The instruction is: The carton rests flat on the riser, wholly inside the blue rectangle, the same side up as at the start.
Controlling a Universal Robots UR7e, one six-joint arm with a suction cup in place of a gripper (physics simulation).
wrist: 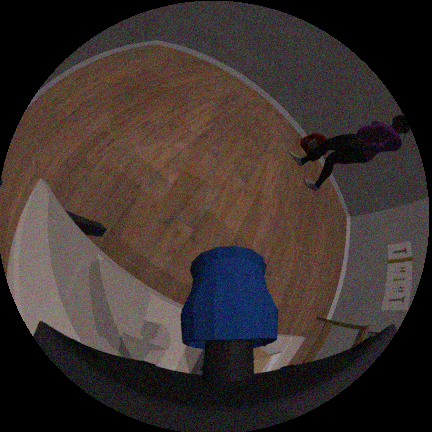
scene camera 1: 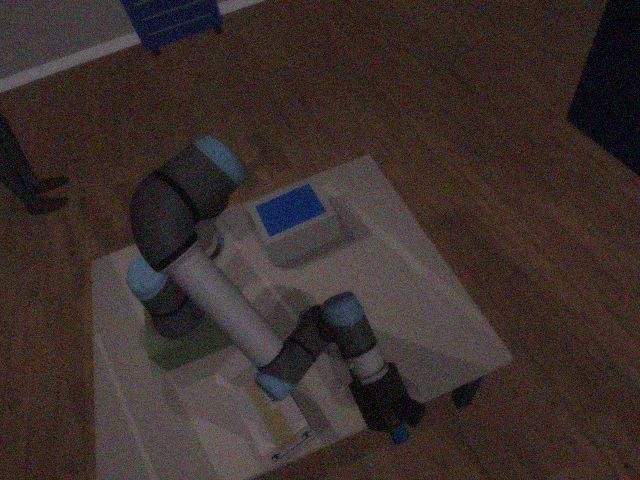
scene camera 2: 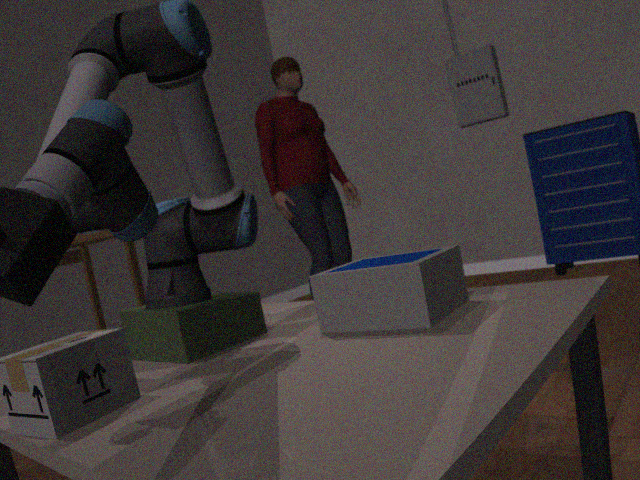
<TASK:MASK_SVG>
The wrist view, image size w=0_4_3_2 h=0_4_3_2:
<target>my suction cup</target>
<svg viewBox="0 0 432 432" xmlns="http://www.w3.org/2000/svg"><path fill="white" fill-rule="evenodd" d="M260 254L250 248L236 245L218 246L201 252L192 260L189 270L193 278L191 290L180 313L182 343L204 349L205 340L252 339L254 348L276 340L278 309L266 288L264 279L266 264Z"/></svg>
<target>carton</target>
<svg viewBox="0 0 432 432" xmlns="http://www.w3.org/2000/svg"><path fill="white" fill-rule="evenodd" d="M204 349L201 350L190 373L202 374ZM281 351L269 344L254 347L254 373L270 371Z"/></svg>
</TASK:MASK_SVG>
